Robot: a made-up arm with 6 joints.
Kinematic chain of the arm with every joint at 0, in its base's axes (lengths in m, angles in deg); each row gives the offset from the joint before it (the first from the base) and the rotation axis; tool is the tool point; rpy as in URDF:
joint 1: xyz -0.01 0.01 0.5 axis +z
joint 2: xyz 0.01 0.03 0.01 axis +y
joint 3: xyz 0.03 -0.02 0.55 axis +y
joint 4: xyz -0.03 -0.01 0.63 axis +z
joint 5: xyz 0.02 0.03 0 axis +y
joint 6: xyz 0.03 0 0.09 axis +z
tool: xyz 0 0.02 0 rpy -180 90 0
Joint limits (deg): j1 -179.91..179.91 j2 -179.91..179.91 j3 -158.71..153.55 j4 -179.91..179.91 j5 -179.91..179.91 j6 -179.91..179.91
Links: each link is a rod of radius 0.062 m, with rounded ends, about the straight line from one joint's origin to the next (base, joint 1, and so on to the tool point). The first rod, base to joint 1, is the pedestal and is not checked.
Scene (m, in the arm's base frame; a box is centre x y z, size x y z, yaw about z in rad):
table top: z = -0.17
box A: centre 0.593 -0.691 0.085 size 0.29 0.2 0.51 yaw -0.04
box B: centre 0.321 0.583 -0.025 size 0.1 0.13 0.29 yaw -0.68
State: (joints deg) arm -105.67 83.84 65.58 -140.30 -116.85 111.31
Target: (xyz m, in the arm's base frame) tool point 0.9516 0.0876 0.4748
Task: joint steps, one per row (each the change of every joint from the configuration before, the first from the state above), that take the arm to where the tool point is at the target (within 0.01 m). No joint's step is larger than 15 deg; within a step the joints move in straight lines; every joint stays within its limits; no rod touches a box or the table.
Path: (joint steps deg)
1: 13.56 -6.85 -5.06 10.27 1.08 2.29
2: 13.56 -6.85 -5.05 10.28 1.08 2.29
3: 13.55 -6.85 -5.06 10.27 1.07 2.29
4: 13.56 -6.85 -5.06 10.27 1.08 2.29
5: 13.56 -0.67 5.56 -8.60 -1.74 -1.97
6: 13.55 -0.66 5.57 -8.61 -1.75 -1.97
7: 13.55 -0.67 5.56 -8.60 -1.75 -1.97
8: 13.56 -0.66 5.56 -8.61 -1.74 -1.97

